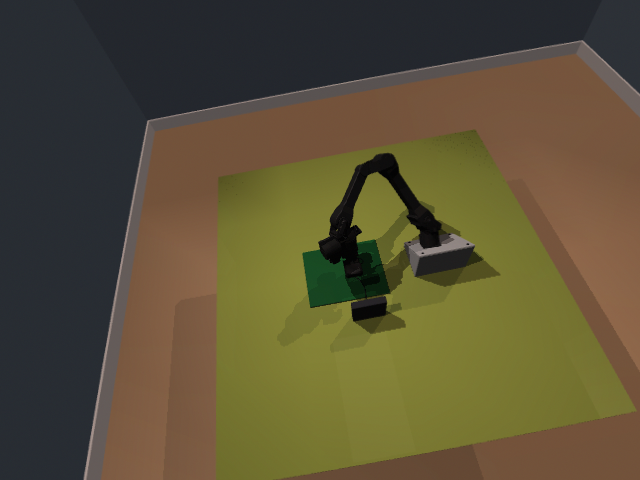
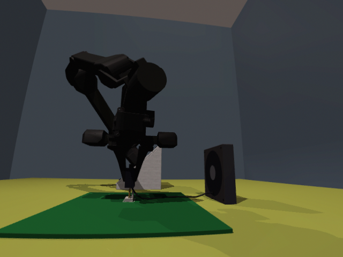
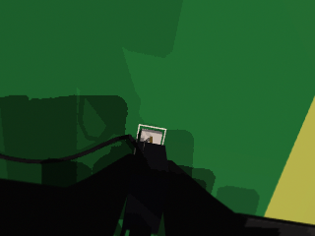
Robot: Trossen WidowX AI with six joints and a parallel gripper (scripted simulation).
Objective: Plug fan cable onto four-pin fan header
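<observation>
Now: gripper tip 10 mm past the black plug and 10 mm below it. Also, from my gripper tip: black fan (50 mm behind, 190 mm to the left, 20 mm above); green board (30 mm ahead, 10 mm to the left, 60 mm below); white four-pin header (10 mm behind, 40 mm below).
</observation>
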